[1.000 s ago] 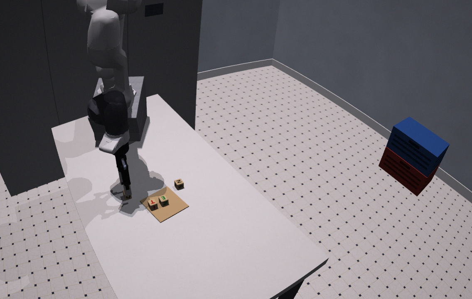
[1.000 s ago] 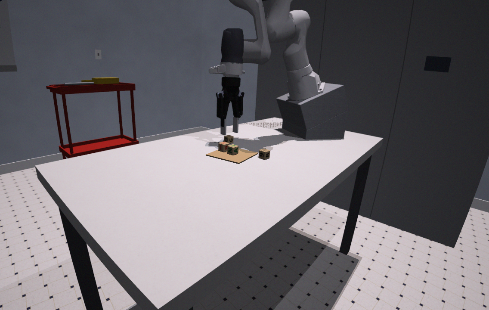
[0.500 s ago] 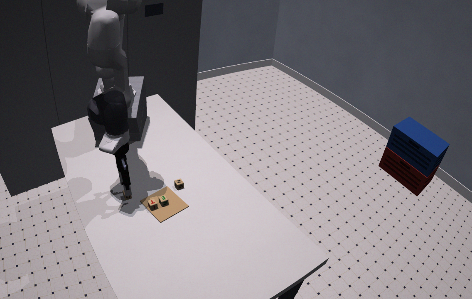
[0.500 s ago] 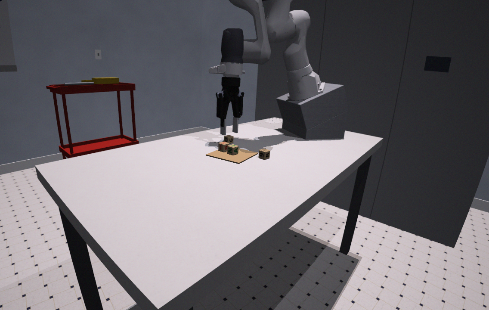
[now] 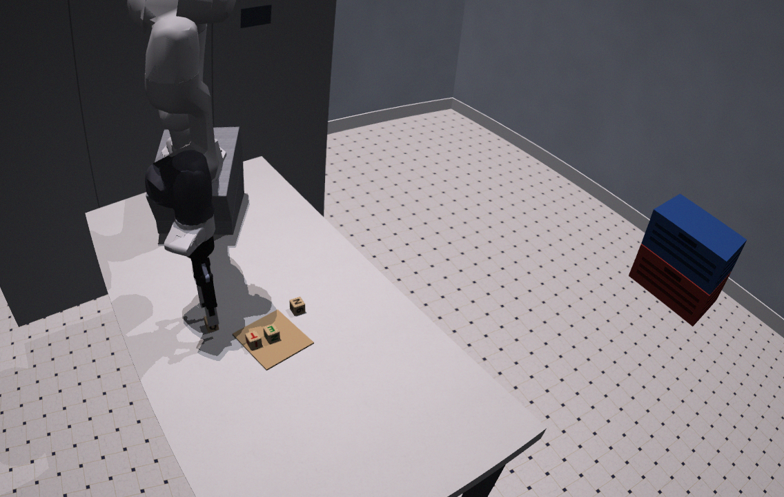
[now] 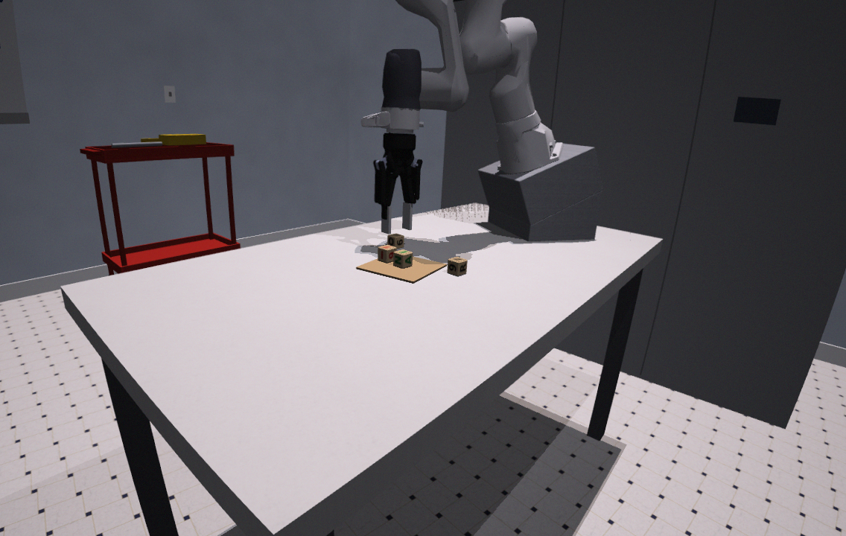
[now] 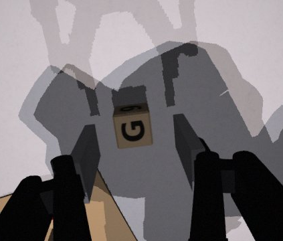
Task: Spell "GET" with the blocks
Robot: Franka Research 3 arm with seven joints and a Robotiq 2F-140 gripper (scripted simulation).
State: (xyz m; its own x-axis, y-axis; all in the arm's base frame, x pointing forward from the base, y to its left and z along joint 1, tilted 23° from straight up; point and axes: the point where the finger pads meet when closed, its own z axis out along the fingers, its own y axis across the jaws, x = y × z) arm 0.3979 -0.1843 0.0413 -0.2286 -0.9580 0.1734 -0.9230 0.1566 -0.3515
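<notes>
The G block lies 6 cm below my hand. From my hand the other things lie so: mat (12 cm ahead, 10 cm to the left, 7 cm below); E block (12 cm ahead, 10 cm to the left, 5 cm below); T block (11 cm ahead, 5 cm to the left, 5 cm below).
</notes>
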